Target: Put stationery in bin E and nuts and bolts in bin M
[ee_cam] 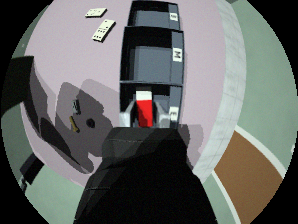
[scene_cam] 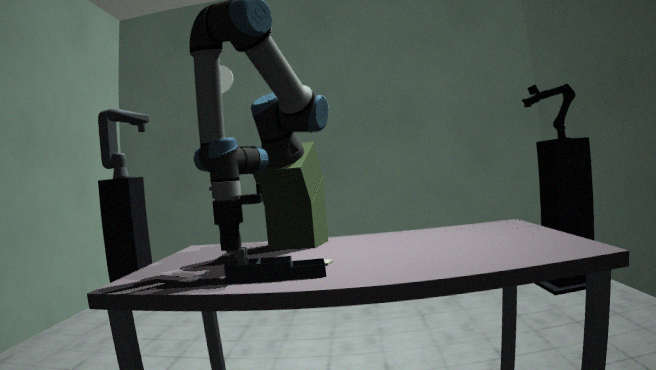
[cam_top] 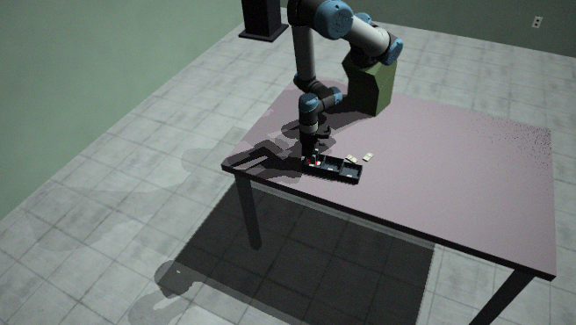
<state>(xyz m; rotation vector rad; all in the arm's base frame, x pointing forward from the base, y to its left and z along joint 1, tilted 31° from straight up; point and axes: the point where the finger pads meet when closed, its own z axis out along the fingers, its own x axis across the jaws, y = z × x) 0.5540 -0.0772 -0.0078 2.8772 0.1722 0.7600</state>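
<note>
The red item lies 1 cm to the left of my hand and 2 cm below it. The rest, counted from my hand: yellow thing (16 cm behind, 6 cm to the right, 3 cm below); small grey object (14 cm behind, 1 cm to the right, 3 cm below).
</note>
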